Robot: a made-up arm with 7 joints.
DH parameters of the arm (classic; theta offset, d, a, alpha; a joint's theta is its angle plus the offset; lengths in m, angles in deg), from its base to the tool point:
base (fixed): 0 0 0 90
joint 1: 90 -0.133 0 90
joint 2: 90 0 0 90
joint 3: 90 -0.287 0 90
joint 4: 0 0 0 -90
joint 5: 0 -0.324 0 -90
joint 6: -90 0 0 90
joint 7: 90 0 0 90
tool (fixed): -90 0 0 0
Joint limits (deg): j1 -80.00..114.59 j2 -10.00..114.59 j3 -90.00..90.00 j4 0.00..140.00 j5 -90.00..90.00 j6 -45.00..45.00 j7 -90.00..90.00
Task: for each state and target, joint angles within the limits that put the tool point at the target. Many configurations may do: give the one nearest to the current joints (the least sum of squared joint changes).
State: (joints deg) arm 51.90 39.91 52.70 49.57 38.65 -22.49 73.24
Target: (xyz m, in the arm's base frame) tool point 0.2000 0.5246 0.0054
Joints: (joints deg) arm 42.00 27.81 61.96 88.14 38.65 -22.49 73.24
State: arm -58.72 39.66 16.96 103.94 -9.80 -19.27 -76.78
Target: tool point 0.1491 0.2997 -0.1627
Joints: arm -53.56 41.86 32.48 126.59 -9.80 -19.27 -76.78
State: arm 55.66 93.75 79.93 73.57 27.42 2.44 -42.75
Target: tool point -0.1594 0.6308 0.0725
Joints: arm 65.54 77.02 90.00 60.66 27.42 2.44 -42.75
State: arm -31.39 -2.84 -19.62 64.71 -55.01 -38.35 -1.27
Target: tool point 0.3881 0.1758 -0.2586
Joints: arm 13.27 10.92 -4.05 80.10 -55.01 -38.35 -1.27
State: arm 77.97 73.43 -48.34 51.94 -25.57 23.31 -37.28
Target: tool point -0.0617 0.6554 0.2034
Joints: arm 88.24 109.68 -29.07 45.33 -25.57 23.31 -37.28
